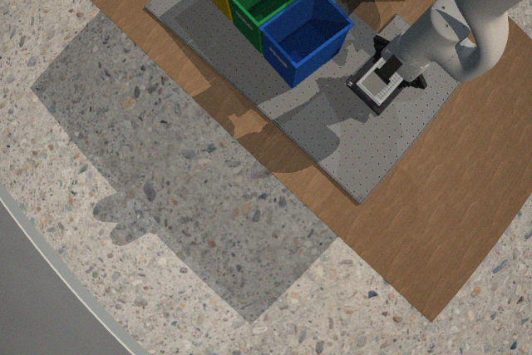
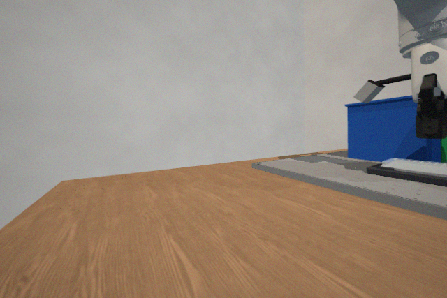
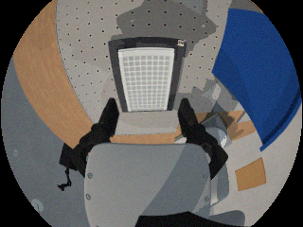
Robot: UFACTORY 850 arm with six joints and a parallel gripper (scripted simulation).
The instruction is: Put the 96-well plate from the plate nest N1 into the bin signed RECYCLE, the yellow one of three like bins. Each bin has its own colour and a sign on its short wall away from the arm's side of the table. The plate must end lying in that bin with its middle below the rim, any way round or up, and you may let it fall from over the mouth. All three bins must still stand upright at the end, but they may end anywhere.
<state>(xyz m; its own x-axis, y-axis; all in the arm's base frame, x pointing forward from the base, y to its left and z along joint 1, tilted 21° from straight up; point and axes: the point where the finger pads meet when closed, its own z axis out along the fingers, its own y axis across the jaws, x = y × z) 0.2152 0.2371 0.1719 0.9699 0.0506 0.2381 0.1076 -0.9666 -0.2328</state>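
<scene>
Right now the white 96-well plate is 7 cm below my hand. Round my hand: black plate nest: 8 cm below; green bin: 13 cm ahead, 33 cm to the right; blue bin: 13 cm ahead, 19 cm to the right.
</scene>
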